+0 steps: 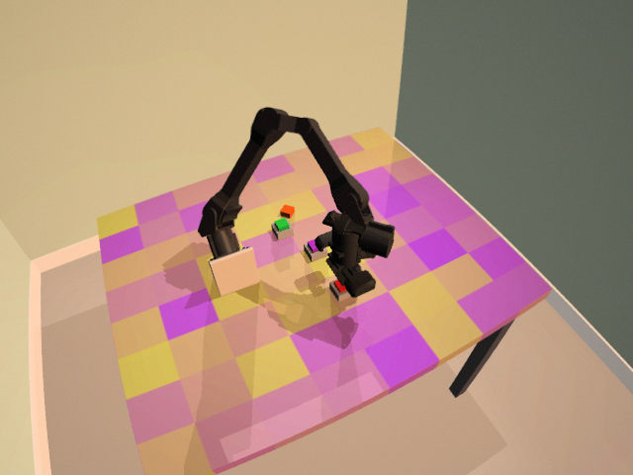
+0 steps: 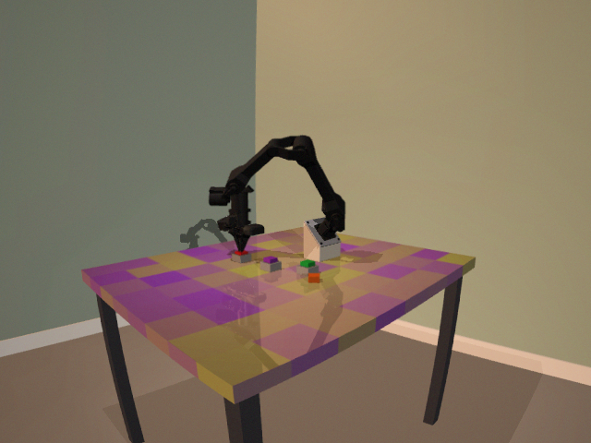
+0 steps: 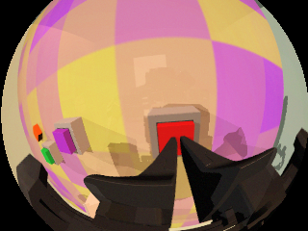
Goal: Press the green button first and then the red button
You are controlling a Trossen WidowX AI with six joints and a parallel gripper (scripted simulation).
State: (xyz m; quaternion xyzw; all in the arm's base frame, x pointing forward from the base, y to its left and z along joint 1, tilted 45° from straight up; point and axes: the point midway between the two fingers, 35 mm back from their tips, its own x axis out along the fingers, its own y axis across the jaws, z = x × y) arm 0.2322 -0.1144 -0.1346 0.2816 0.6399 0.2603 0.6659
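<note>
Now: gripper tip 1 cm above the red button. Round my gripper tip: purple button: 15 cm to the left; then green button: 4 cm behind, 26 cm to the left; then orange block: 33 cm to the left, 2 cm below.
</note>
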